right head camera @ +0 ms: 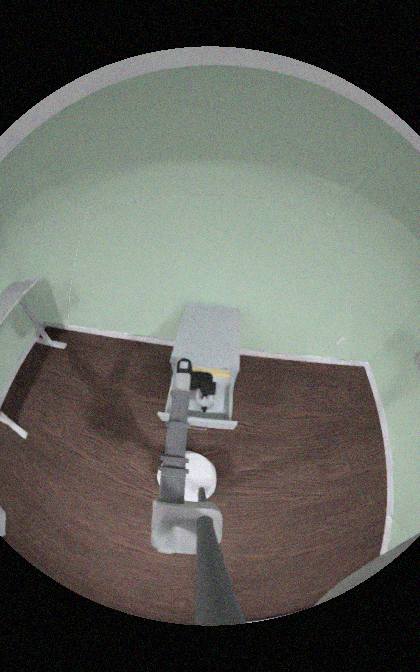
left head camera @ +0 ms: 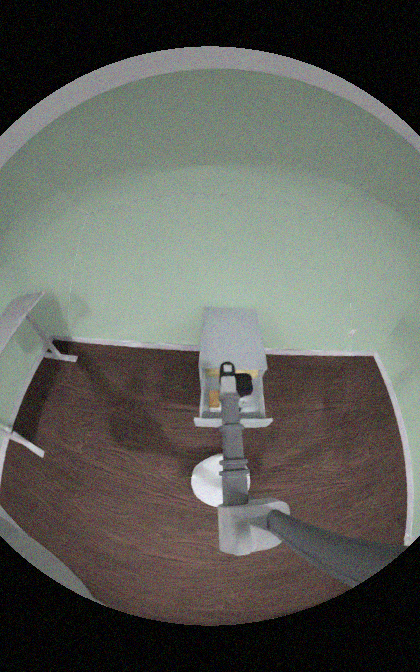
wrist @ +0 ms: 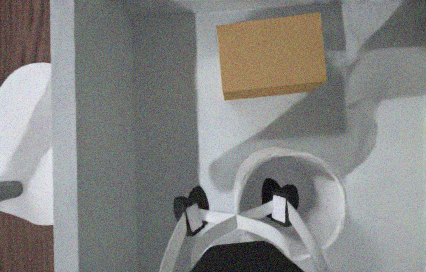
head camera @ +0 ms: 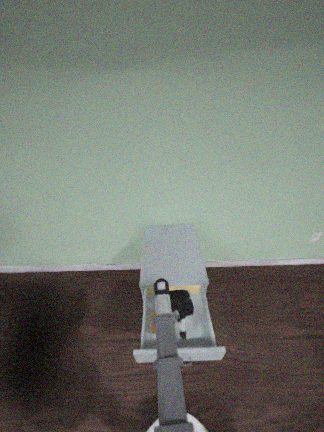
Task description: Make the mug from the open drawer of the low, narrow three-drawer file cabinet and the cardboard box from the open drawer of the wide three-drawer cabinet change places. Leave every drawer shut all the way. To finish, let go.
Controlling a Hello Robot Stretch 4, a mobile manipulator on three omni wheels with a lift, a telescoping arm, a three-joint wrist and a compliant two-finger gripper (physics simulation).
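The low, narrow cabinet (head camera: 172, 250) (left head camera: 232, 330) (right head camera: 212, 330) stands against the wall with its drawer (head camera: 207, 354) (left head camera: 257, 423) (right head camera: 215, 424) (wrist: 64, 125) open. The orange-brown cardboard box (wrist: 272, 55) (left head camera: 214, 399) lies flat in this drawer. The white mug (wrist: 330, 200) stands upright beside the box, its round opening facing the wrist camera. My gripper (wrist: 234, 197) is open and points down into the drawer. In the wrist view one fingertip is over the mug's opening and the other is left of its rim, towards the drawer front; their exact height is unclear. The wide cabinet does not show.
A yellow strip (head camera: 192, 289) (left head camera: 254, 373) (right head camera: 220, 373) runs across the drawer's back. My white base (left head camera: 206, 480) (right head camera: 202, 472) (wrist: 22, 115) is in front of the drawer. A table-like piece with pale legs (left head camera: 30, 445) (right head camera: 15, 425) stands at the left. The green wall is behind the cabinet.
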